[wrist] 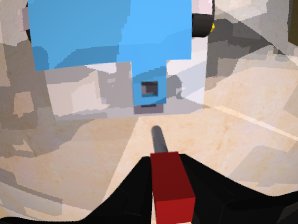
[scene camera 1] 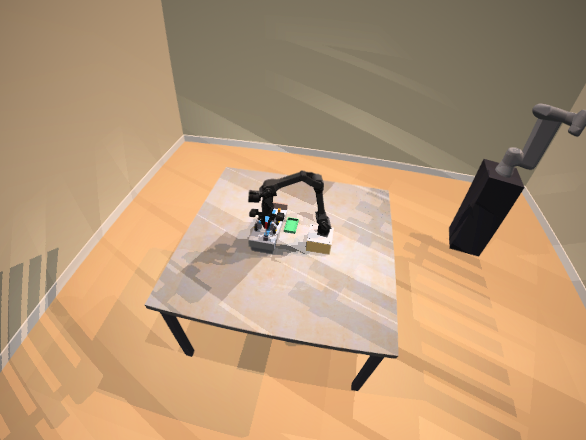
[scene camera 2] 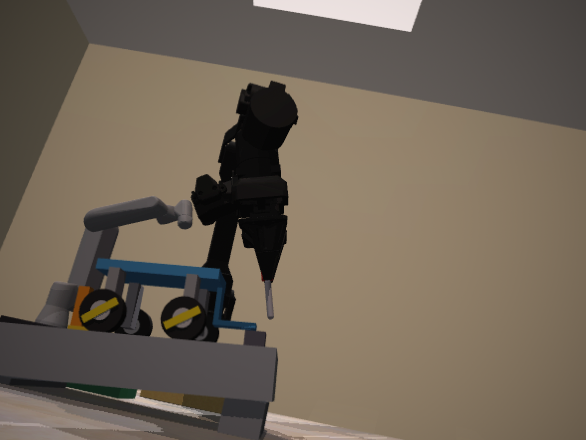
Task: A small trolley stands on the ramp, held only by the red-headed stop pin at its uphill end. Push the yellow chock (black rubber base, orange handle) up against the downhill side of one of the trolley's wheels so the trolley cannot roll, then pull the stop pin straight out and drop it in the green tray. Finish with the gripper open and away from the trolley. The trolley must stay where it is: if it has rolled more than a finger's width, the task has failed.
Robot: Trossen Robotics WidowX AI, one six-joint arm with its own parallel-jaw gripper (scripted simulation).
Scene:
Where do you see a blue trolley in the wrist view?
At 58,41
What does my gripper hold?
A stop pin.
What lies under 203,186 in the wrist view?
My gripper.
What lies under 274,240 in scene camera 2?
My gripper.

